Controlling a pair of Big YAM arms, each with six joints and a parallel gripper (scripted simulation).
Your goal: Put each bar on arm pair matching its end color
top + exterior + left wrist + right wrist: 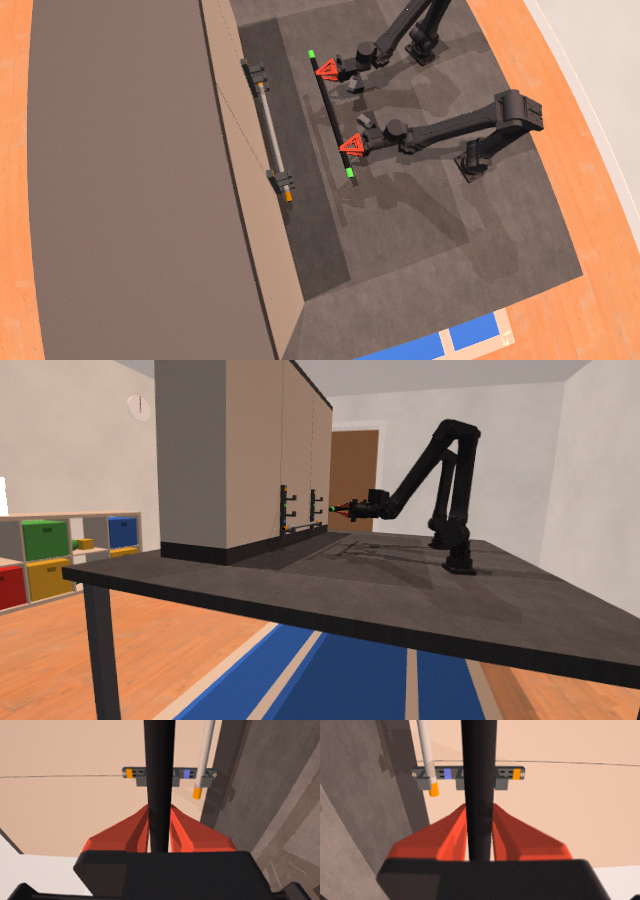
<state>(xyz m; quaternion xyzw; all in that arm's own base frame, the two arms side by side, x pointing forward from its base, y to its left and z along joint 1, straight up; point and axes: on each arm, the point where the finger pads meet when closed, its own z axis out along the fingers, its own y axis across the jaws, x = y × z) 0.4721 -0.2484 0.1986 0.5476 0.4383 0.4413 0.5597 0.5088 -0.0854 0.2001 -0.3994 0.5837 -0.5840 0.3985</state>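
My left gripper is now 15 cm to the left of the black bar. Round my left hand: beige wall unit (40 cm ahead, 15 cm to the right, 25 cm above); then silver bar (21 cm ahead, 15 cm to the right, 10 cm below).
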